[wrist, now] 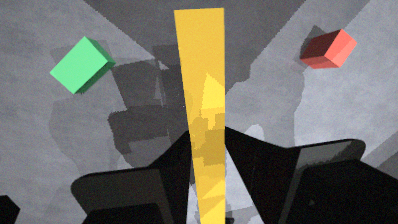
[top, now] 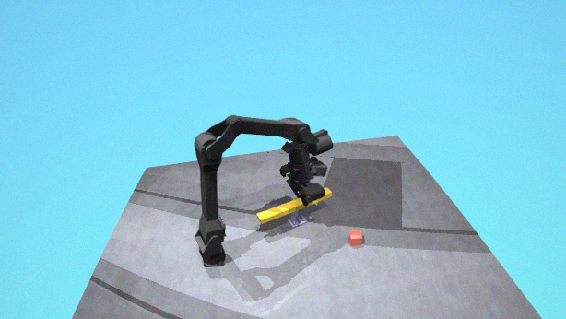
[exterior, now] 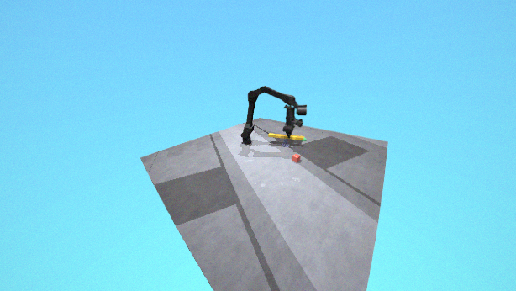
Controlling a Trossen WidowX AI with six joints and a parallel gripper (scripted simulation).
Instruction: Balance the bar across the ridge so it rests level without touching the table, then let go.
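Now: the yellow bar 3 cm behind my gripper tip and 1 cm to the right of it. The rest, counted from my gripper tip: purple ridge (4 cm below, 3 cm behind, 1 cm to the right); then green block (16 cm to the left, 6 cm below, 2 cm ahead); then red cube (15 cm to the right, 14 cm ahead, 5 cm below).
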